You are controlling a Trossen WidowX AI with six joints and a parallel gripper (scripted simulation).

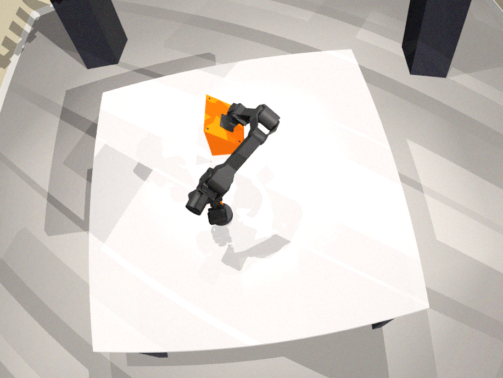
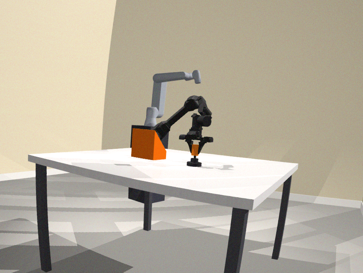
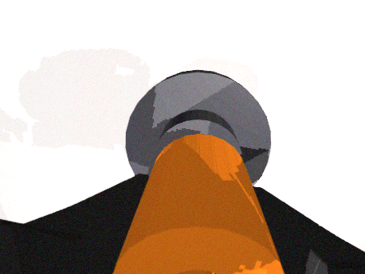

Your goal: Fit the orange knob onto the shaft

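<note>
Right now my gripper tip is 40 mm above the dark round pedestal. The rest, counted from my gripper tip: orange knob: 20 mm above.
</note>
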